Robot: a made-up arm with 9 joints. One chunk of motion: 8 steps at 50 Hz.
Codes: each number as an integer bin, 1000 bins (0 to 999) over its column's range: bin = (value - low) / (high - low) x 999, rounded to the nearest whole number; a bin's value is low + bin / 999 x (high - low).
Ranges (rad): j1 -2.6..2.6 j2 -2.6..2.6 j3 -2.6..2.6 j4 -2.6..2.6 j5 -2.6..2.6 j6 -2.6..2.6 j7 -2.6..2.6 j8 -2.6..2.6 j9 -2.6..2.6
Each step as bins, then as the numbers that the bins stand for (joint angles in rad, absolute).
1 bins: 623 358 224 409 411 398 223 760 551
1 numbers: 0.6428 -0.7365 -1.4340 -0.4711 -0.4607 -0.5283 -1.4392 1.3560 0.2681
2 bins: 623 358 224 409 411 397 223 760 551
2 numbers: 0.6428 -0.7365 -1.4340 -0.4711 -0.4607 -0.5335 -1.4392 1.3560 0.2681
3 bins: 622 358 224 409 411 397 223 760 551
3 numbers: 0.6376 -0.7365 -1.4340 -0.4711 -0.4607 -0.5335 -1.4392 1.3560 0.2681
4 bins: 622 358 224 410 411 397 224 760 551
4 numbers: 0.6376 -0.7365 -1.4340 -0.4659 -0.4607 -0.5335 -1.4340 1.3560 0.2681
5 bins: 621 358 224 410 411 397 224 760 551
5 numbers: 0.6324 -0.7365 -1.4340 -0.4659 -0.4607 -0.5335 -1.4340 1.3560 0.2681
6 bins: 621 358 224 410 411 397 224 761 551
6 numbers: 0.6324 -0.7365 -1.4340 -0.4659 -0.4607 -0.5335 -1.4340 1.3612 0.2681
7 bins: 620 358 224 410 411 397 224 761 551
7 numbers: 0.6272 -0.7365 -1.4340 -0.4659 -0.4607 -0.5335 -1.4340 1.3612 0.2681
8 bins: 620 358 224 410 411 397 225 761 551
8 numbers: 0.6272 -0.7365 -1.4340 -0.4659 -0.4607 -0.5335 -1.4288 1.3612 0.2681
